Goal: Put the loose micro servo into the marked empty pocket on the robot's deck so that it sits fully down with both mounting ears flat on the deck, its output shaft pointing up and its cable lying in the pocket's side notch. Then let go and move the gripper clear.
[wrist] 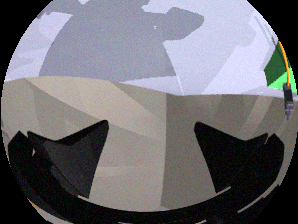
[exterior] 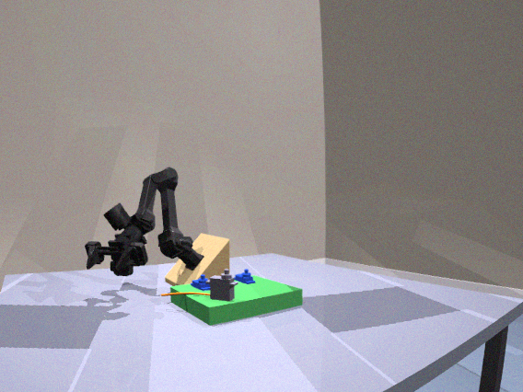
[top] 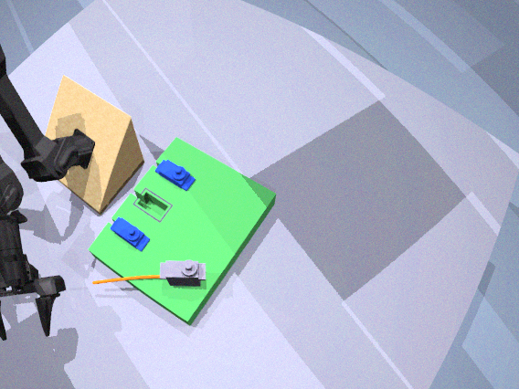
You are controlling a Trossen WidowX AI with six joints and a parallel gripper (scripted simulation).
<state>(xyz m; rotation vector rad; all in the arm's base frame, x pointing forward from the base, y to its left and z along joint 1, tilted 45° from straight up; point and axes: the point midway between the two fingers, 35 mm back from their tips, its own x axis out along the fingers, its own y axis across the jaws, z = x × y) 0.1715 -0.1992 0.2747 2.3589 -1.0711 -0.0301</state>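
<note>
Right now my gripper tip is 11 cm short of the green deck, 37 cm to the right of it and 10 cm above it.
</note>
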